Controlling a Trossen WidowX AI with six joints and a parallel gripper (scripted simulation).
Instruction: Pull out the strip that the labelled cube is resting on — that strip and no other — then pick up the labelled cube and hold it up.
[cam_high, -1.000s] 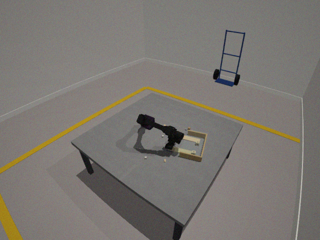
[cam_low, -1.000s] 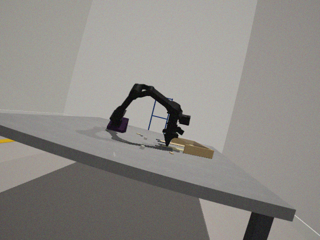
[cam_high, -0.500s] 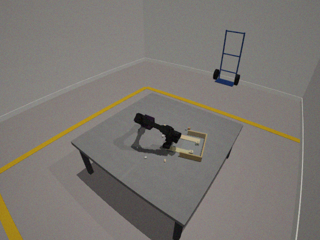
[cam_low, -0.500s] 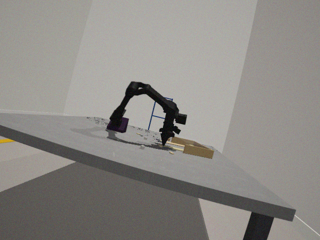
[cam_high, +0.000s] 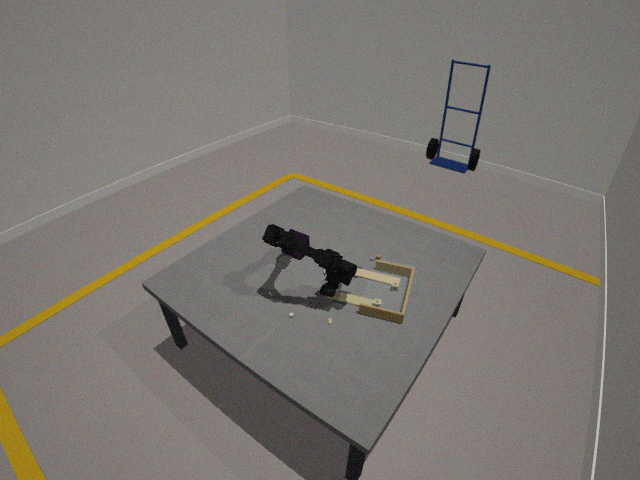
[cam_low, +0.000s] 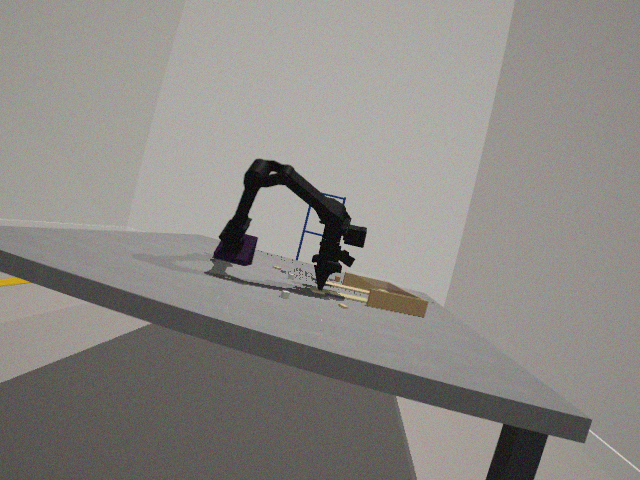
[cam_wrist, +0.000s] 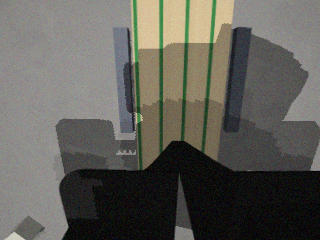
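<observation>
Now: gripper tip 90 mm short of the strip and 20 mm to the right of it.
</observation>
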